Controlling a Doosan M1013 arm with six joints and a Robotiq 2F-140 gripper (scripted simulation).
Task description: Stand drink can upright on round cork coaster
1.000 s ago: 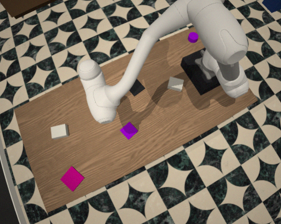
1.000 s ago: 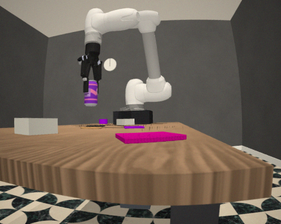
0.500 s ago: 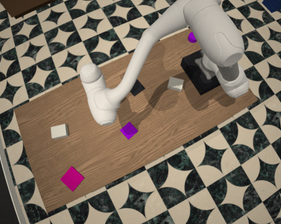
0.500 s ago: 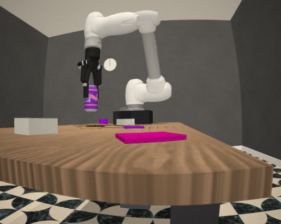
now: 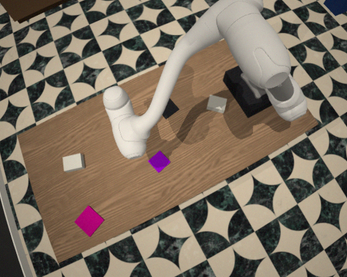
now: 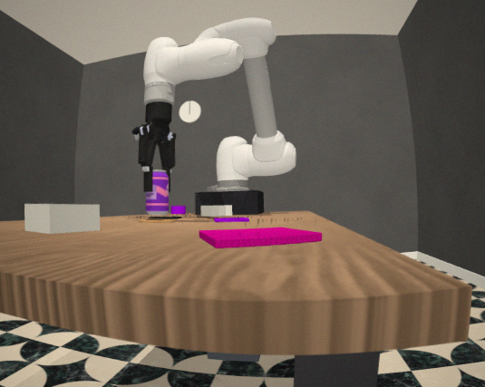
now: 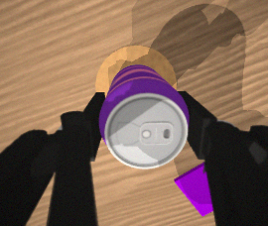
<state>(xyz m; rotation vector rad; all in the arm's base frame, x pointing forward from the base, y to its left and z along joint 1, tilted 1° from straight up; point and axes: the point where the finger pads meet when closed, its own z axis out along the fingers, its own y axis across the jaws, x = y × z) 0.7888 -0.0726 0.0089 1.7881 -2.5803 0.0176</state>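
The round cork coaster is 11 cm below my hand. Also, from my hand: purple striped drink can 3 cm below; purple square coaster 6 cm behind, 19 cm to the left, 11 cm below; black square coaster 24 cm behind, 7 cm to the right, 11 cm below.
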